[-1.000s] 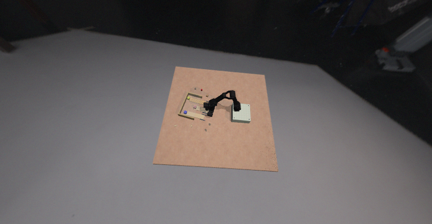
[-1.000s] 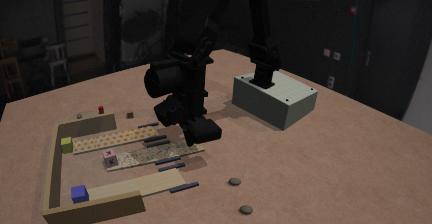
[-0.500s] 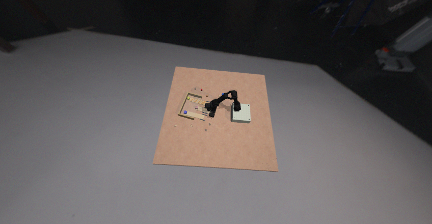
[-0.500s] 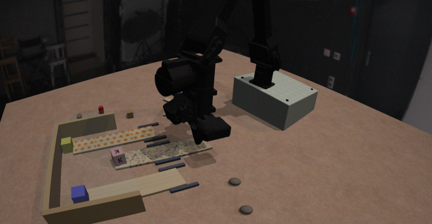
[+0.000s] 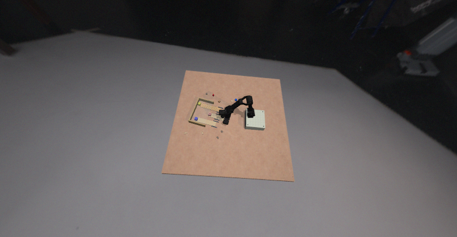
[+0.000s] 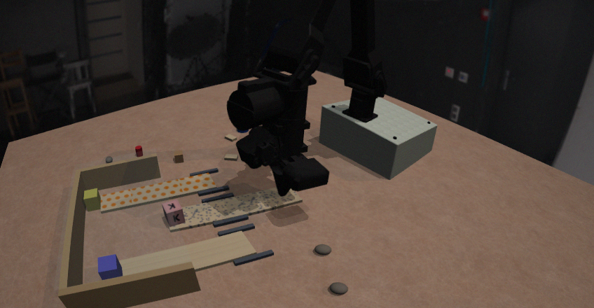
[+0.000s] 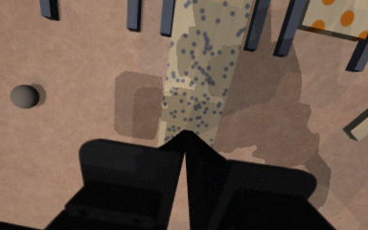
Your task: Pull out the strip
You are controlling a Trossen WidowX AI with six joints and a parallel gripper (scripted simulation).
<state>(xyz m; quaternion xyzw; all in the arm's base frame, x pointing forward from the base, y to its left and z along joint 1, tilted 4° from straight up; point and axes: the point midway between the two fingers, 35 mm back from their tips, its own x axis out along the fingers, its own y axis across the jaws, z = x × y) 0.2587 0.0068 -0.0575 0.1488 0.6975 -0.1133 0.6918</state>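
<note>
The speckled strip lies 90 mm ahead of my gripper tip and 40 mm to the right of it. Round my gripper tip: pink cube marked k 190 mm ahead, 70 mm to the right, 10 mm above; then blue disc 270 mm to the right, 140 mm behind; then brown block 250 mm to the right, 70 mm ahead.
</note>
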